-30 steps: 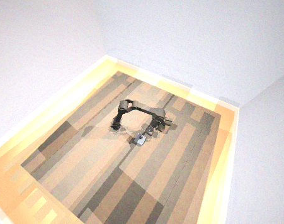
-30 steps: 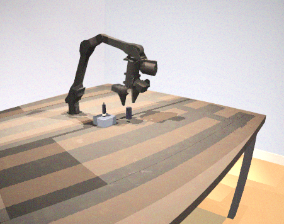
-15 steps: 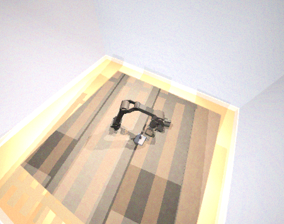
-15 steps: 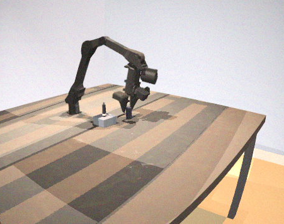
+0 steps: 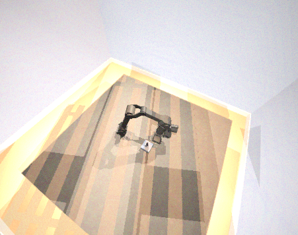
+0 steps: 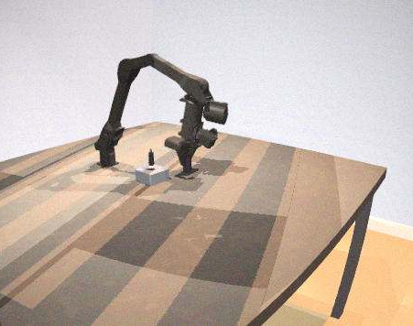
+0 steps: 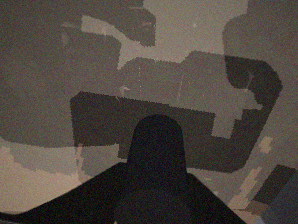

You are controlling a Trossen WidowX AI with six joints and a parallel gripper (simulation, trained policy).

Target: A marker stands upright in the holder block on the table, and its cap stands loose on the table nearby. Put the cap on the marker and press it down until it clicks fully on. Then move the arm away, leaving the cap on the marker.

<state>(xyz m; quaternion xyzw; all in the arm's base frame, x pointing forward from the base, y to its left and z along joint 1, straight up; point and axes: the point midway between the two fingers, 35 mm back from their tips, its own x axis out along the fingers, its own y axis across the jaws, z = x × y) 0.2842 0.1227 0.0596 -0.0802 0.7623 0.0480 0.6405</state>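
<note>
My gripper tip is now 2 cm past the holder block, 12 cm to the left of it and 1 cm above it. From my gripper tip the other things lie so: dark cap 1 cm ahead.
</note>
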